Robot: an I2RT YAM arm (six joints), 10 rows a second.
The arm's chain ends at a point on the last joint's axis. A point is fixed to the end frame.
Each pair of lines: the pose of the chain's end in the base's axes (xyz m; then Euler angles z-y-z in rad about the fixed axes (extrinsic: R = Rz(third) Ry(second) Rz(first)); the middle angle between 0 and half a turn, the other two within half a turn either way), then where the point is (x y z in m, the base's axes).
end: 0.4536 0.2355 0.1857 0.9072 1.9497 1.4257
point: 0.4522 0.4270 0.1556
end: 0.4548 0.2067 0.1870 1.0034 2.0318 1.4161
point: 0.4591 0.3956 0.1438
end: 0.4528 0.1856 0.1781 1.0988 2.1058 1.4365
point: 0.4572 0.3714 0.1230
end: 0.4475 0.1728 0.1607 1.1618 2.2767 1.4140
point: 0.4573 0.3469 0.0759
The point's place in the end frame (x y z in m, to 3 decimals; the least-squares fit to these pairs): -0.003 0.051 0.187
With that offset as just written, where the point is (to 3 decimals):
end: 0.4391 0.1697 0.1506 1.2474 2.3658 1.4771
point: 0.441 0.336 0.052
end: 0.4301 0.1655 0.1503 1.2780 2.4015 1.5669
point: 0.419 0.328 0.046
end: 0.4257 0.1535 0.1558 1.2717 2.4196 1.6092
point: 0.407 0.314 0.048
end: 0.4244 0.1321 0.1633 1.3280 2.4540 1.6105
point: 0.409 0.289 0.051
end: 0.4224 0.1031 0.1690 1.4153 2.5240 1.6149
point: 0.411 0.252 0.046
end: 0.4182 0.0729 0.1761 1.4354 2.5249 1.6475
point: 0.403 0.222 0.053
